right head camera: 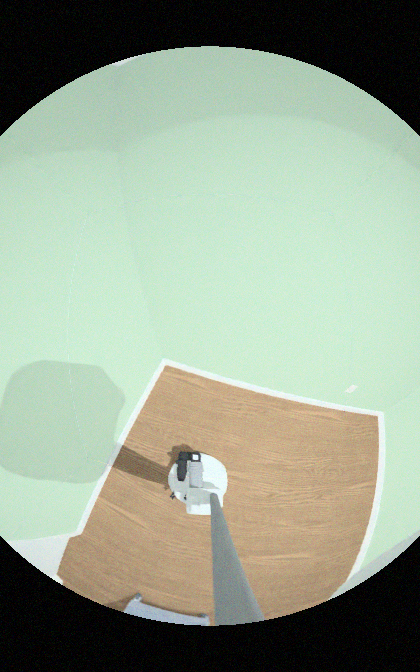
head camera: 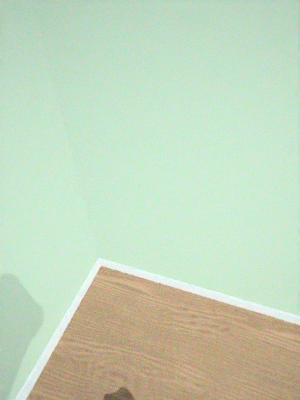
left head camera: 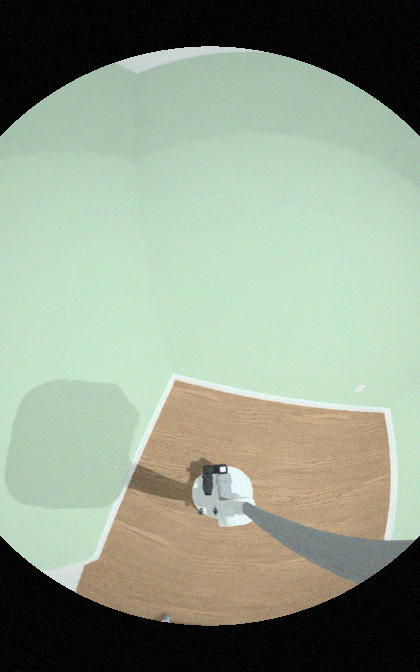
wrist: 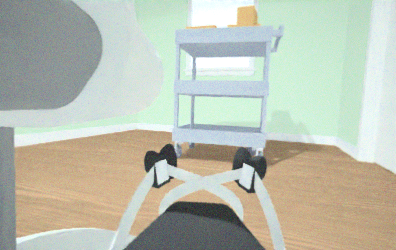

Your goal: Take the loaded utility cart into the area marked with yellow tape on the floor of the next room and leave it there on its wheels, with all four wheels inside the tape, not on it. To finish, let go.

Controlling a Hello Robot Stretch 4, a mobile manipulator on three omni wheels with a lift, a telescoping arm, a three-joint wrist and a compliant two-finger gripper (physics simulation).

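Frame: origin at the robot's base, x ahead, y left, z up, level; centimetres.
Where they show: gripper, between the fingertips: (wrist: 205, 159).
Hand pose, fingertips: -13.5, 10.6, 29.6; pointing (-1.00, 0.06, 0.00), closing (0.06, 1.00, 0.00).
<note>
Things, the pixels of their top centre, and the offset from my fingertips, as dx, dy, dz. "pt": a spot on its surface instead.
- orange-brown box, centre of its top: (wrist: 248, 12) -144.8, +33.2, +70.6
- corner, a spot on its surface: (head camera: 100, 261) pt +122.1, +24.3, -25.6
The grey three-tier utility cart (wrist: 220, 88) stands upright across the room in the wrist view, its handle (wrist: 276, 41) on the right. An orange-brown box (wrist: 247, 16) rises from its top tray; the tops of lower boxes (wrist: 201, 27) show beside it. Part of the cart (right head camera: 167, 613) shows at the bottom edge of the right head view. My gripper (wrist: 205, 159) (left head camera: 208, 511) (right head camera: 179, 496) is open, its fingertips wide apart with nothing between them. It is well short of the cart, which appears beyond the fingertips. Yellow tape does not show in these views.
Green walls meet in a corner (head camera: 100, 261) in the head view. A window (wrist: 222, 11) is behind the cart. A white door frame (wrist: 376, 85) stands at the right in the wrist view. My round white base (left head camera: 240, 482) (right head camera: 215, 475) is on the wooden floor (left head camera: 310, 465) (right head camera: 300, 475).
</note>
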